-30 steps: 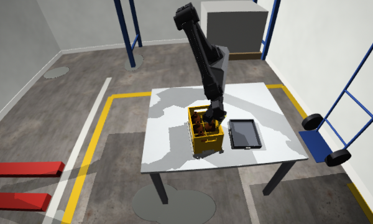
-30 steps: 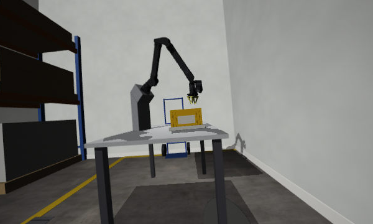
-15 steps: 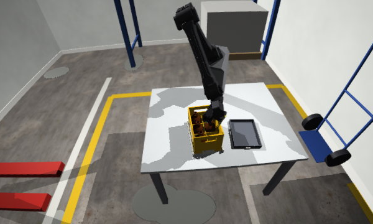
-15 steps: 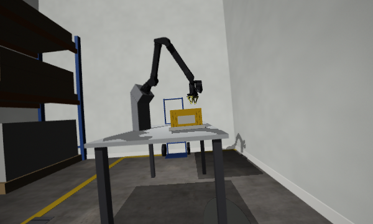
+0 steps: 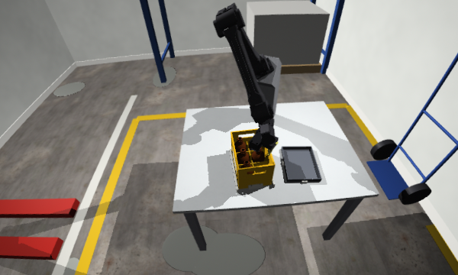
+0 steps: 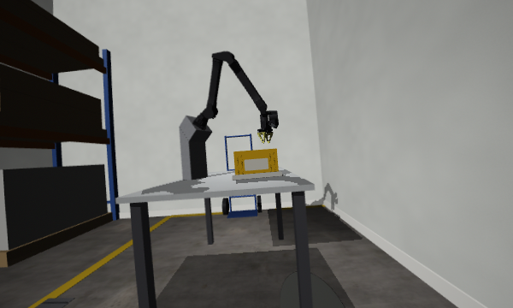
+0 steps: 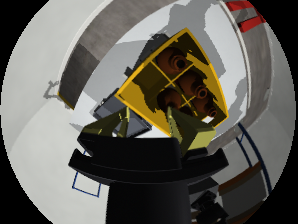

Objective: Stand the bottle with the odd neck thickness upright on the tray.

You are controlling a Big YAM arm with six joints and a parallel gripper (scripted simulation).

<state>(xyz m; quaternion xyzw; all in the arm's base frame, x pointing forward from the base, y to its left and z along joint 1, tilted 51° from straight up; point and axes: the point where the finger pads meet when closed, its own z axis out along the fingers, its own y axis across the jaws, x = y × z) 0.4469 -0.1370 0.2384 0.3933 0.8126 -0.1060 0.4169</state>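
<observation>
Now: hand 150 mm above the crate, 100 mm past it and 10 mm to the left of it. The rest, counted from my hand: dark tray 260 mm to the left, 220 mm below, 30 mm ahead; then brown bottle 170 mm behind, 140 mm below, 60 mm to the left.
</observation>
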